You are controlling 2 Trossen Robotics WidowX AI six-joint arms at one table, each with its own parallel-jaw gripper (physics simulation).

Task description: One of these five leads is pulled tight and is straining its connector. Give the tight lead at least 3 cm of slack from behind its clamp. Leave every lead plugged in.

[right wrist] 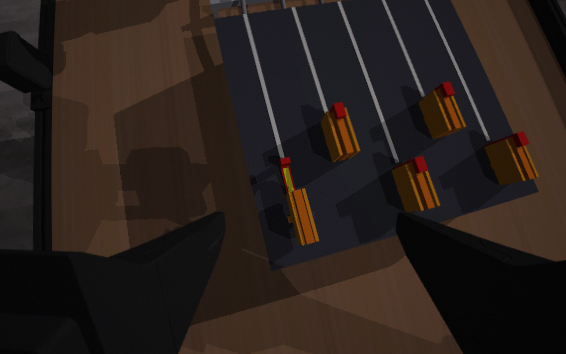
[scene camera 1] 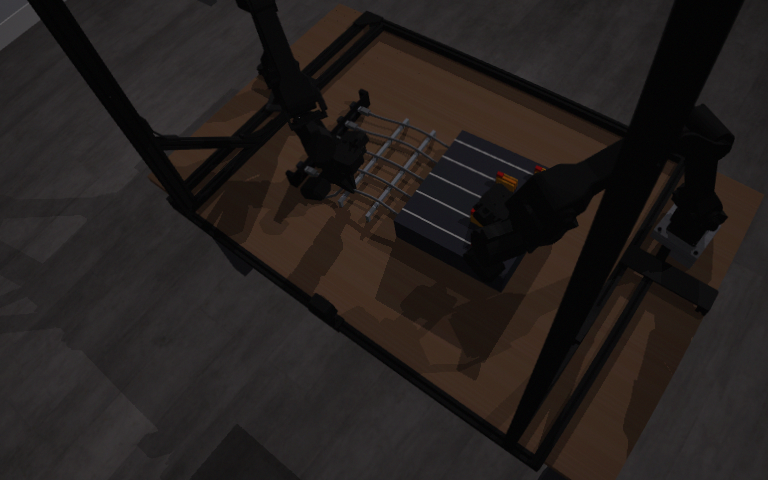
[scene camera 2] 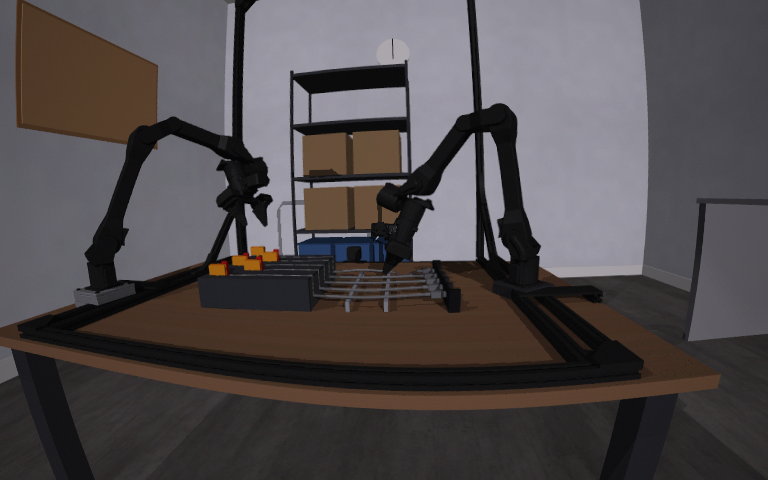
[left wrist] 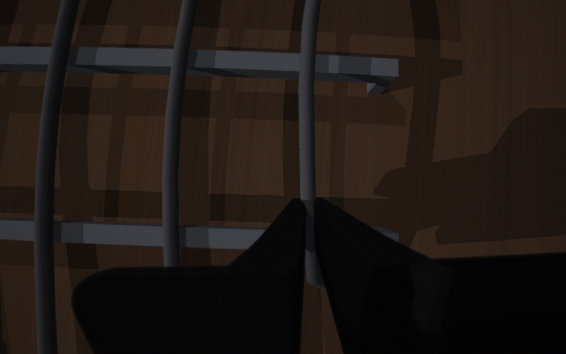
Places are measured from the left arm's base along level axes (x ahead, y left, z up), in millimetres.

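Pixels of known places: left gripper, fingertip midpoint: [scene camera 1: 354, 191] [scene camera 2: 384, 273] [left wrist: 306, 208]; right gripper, fingertip midpoint: [right wrist: 310, 221] [scene camera 2: 256, 225]; left arm's base, origin of the base link: [scene camera 2: 523, 282]; right arm's base, origin of the base link: [scene camera 1: 687, 227] [scene camera 2: 104, 286].
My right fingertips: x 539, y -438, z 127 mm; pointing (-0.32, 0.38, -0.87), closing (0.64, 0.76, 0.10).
Observation:
For each thing: its top centre in the pictures, then the offset to it from my right fingertips. "spot": a spot on its surface instead.
- dark bar, surface spot: [scene camera 2: 453, 300] [scene camera 1: 366, 96] spot: dz -130, dx -337, dy +447 mm
- grooved dark block, middle of its top: [scene camera 1: 481, 197] [scene camera 2: 273, 265] dz -88, dx -35, dy +141 mm
- outermost lead, surface spot: [left wrist: 307, 125] spot: dz -121, dx -286, dy +152 mm
- orange clamp, surface spot: [right wrist: 303, 217] spot: dz -57, dx +1, dy +7 mm
Five grey leads run from the plugs on a dark bar [scene camera 1: 364, 97] [scene camera 2: 453, 300] across two light rails to the grooved dark block [scene camera 1: 419, 237] [scene camera 2: 254, 293] [right wrist: 287, 75]. My left gripper [scene camera 2: 387, 268] [left wrist: 306, 208] is shut on an outermost lead [left wrist: 307, 125], near a rail. My right gripper [scene camera 2: 253, 221] [right wrist: 310, 221] is wide open and empty above the block. Between its fingers in the right wrist view, farther down, is an orange clamp [right wrist: 303, 217] with a yellow strip and red tip exposed. Other orange clamps [right wrist: 340, 135] [right wrist: 442, 112] have red ends close against them. Which lead is tight is unclear.
The light rails [scene camera 2: 386, 302] [left wrist: 115, 232] stand between the plug bar and the block. A black frame [scene camera 1: 419, 362] [scene camera 2: 283, 362] edges the wooden table. Dark uprights rise around it. A shelf unit with boxes [scene camera 2: 376, 151] stands behind in scene camera 2.

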